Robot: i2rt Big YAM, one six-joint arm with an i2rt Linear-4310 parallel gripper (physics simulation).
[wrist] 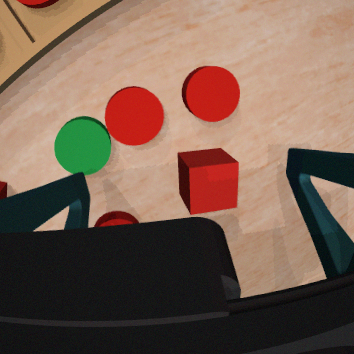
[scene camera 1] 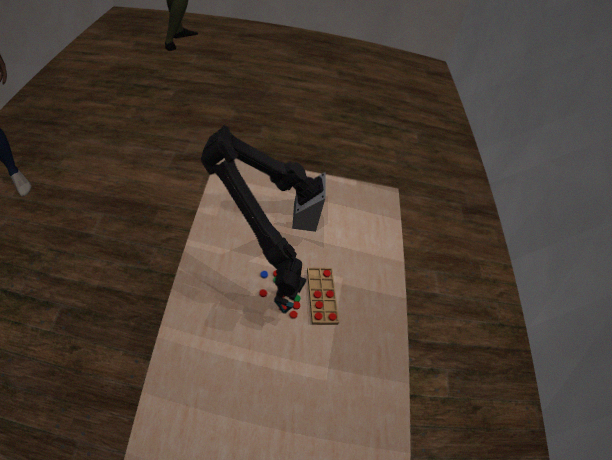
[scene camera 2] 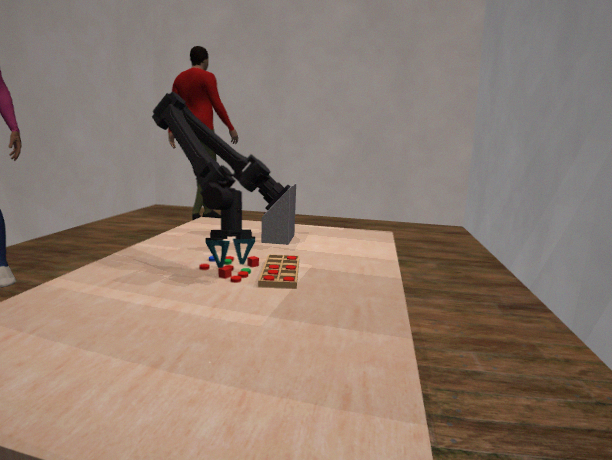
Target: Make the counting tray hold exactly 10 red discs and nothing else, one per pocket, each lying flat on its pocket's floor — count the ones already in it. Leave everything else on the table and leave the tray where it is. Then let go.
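The counting tray (scene camera 1: 325, 323) (scene camera 2: 277, 284) has two columns of five pockets. Several pockets hold red discs, one each; four are empty. My gripper (scene camera 1: 285, 306) (scene camera 2: 231, 264) (wrist: 188, 172) is open and empty, low over the discs left of the tray. A red cube (scene camera 2: 225, 272) (wrist: 214, 185) lies between and beneath its spread fingers in the wrist view. One red disc (scene camera 1: 293, 314) (scene camera 2: 236, 278) (wrist: 212, 94) lies beyond the cube. Another red disc (scene camera 1: 296, 305) (scene camera 2: 243, 274) (wrist: 134, 116) touches or nearly touches a green disc (scene camera 2: 246, 271) (wrist: 82, 146). A further red disc (wrist: 117, 220) is partly hidden by the gripper body.
A second red cube (scene camera 2: 253, 261) stands near the tray's left side. A red disc (scene camera 1: 263, 293) (scene camera 2: 204, 266), a blue disc (scene camera 1: 264, 274) (scene camera 2: 212, 258), another green disc (scene camera 2: 228, 261) and another red disc (scene camera 1: 275, 273) lie farther left and back. The arm's grey base (scene camera 1: 307, 215) (scene camera 2: 279, 225) stands behind.
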